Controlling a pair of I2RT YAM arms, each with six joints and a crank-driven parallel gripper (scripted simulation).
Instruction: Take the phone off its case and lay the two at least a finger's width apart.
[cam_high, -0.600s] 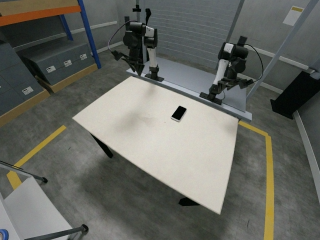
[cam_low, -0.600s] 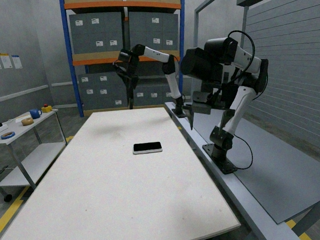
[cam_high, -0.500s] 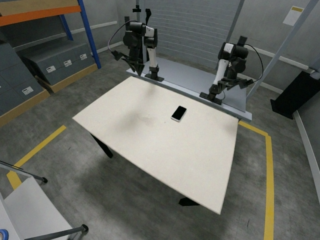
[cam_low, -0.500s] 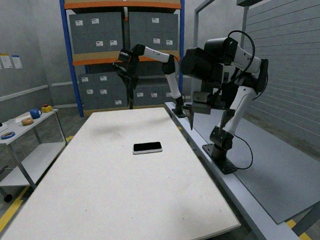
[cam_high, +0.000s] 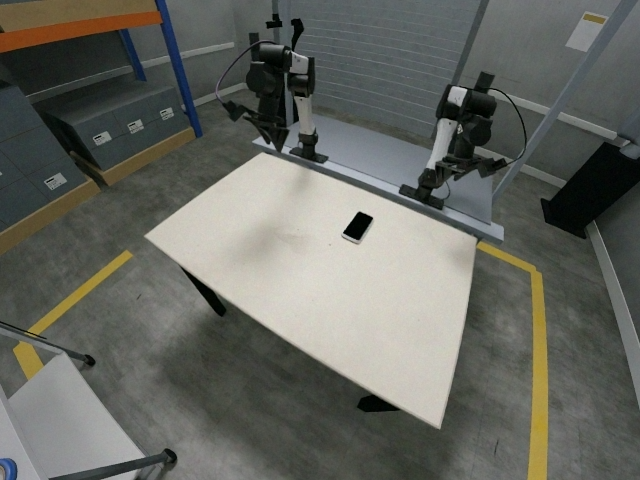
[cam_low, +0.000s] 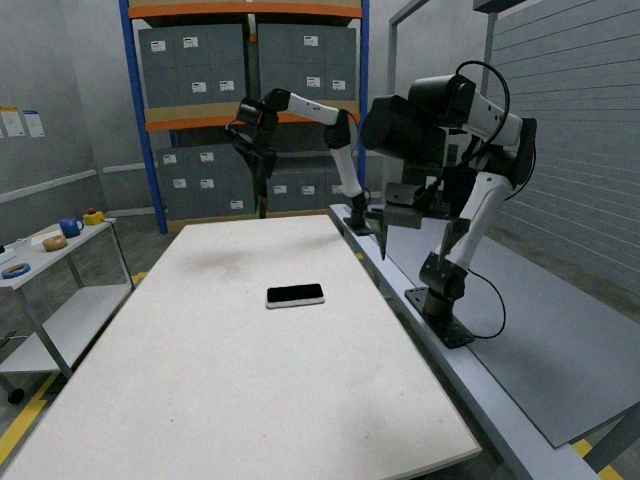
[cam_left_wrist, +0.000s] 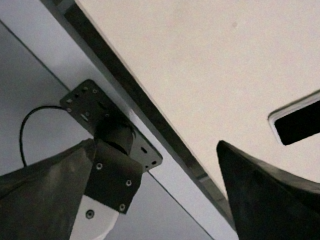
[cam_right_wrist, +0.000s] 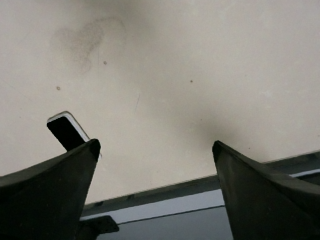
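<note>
Right now my left hand is 18 cm short of the black phone, 22 cm to the left of it and 19 cm above it. From my left hand the other things lie so: grey rail (13 cm behind, 33 cm to the right, 20 cm below).
</note>
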